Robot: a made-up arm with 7 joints.
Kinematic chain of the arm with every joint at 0, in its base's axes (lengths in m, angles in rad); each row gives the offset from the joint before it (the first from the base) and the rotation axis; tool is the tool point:
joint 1: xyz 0 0.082 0 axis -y
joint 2: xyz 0 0.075 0 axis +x
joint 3: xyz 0 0 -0.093 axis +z
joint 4: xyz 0 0 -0.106 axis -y
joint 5: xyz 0 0 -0.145 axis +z
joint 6: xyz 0 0 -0.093 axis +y
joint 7: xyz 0 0 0 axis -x
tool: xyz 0 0 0
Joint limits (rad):
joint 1: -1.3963..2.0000
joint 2: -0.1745..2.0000
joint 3: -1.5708..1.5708
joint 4: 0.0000..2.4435
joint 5: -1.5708..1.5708
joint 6: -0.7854..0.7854
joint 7: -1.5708..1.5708
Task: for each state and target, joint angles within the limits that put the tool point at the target. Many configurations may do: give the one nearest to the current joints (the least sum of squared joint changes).
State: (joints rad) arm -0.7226 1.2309 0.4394 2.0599 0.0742 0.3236 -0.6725
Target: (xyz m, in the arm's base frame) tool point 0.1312 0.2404 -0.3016
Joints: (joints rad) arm -0.3661 0.4855 -0.1538 1.3701 0.0742 0.3236 -0.6725
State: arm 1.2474 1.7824 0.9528 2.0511 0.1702 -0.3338 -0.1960
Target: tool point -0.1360 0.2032 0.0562
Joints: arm 1.5085 1.3662 1.2549 2.4417 0.1702 -0.3338 -0.1960
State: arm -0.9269 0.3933 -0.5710 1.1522 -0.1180 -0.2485 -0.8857
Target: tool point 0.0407 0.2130 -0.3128
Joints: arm -0.6664 0.5834 -0.3207 1.5033 -0.1180 -0.2485 -0.8857
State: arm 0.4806 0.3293 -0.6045 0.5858 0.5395 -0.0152 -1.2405
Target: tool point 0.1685 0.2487 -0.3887
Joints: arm 0.2935 0.2963 -0.6238 0.2557 0.5395 -0.0152 -1.2405
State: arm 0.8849 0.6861 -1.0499 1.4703 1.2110 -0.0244 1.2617
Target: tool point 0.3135 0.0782 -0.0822
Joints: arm 0.9603 0.4635 -1.0723 1.4117 1.2110 -0.0244 1.2617
